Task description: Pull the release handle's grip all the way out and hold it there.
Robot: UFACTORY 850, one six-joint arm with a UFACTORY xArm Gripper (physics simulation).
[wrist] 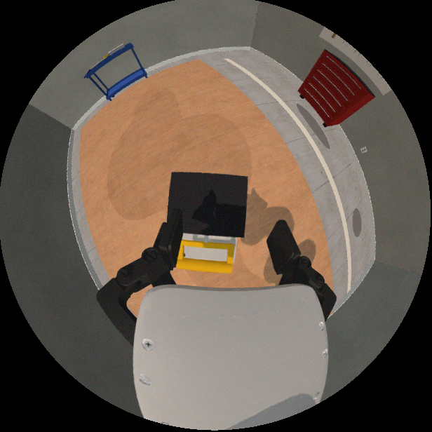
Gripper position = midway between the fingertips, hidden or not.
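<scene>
The gripper (229,226) is visible here, and so is a grey base plate (218,254).
</scene>
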